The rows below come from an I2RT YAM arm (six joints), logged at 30 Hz.
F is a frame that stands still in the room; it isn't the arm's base.
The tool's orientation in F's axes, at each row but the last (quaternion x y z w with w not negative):
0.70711 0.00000 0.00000 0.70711
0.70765 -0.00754 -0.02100 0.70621
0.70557 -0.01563 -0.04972 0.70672
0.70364 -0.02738 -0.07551 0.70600
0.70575 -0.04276 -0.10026 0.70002
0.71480 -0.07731 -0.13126 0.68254
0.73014 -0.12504 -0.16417 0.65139
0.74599 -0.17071 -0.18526 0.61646
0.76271 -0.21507 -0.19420 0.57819
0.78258 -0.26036 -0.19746 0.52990
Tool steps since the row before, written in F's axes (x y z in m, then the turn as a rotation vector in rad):
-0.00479 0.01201 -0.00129 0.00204 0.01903 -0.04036
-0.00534 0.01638 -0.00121 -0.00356 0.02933 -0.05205
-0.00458 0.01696 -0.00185 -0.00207 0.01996 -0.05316
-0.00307 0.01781 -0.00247 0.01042 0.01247 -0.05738
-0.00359 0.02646 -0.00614 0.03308 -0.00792 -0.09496
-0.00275 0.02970 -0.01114 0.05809 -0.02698 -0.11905
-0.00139 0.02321 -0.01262 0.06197 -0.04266 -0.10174
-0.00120 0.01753 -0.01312 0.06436 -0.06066 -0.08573
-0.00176 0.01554 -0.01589 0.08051 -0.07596 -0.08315
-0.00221 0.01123 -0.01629 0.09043 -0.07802 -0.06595
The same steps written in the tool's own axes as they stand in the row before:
-0.00479 -0.00129 -0.01201 0.00204 -0.04036 -0.01903
-0.00597 -0.00135 -0.01615 -0.00375 -0.05218 -0.02908
-0.00603 -0.00208 -0.01647 -0.00135 -0.05321 -0.01989
-0.00545 -0.00270 -0.01720 0.01235 -0.05656 -0.01432
-0.00831 -0.00684 -0.02520 0.04164 -0.09187 0.00108
-0.01031 -0.01296 -0.02719 0.07299 -0.11307 0.01277
-0.00950 -0.01535 -0.01933 0.08142 -0.09389 0.02379
-0.00865 -0.01605 -0.01218 0.09115 -0.07495 0.03531
-0.00930 -0.01887 -0.00738 0.11292 -0.07047 0.03806
-0.00812 -0.01815 -0.00099 0.12142 -0.05578 0.02756

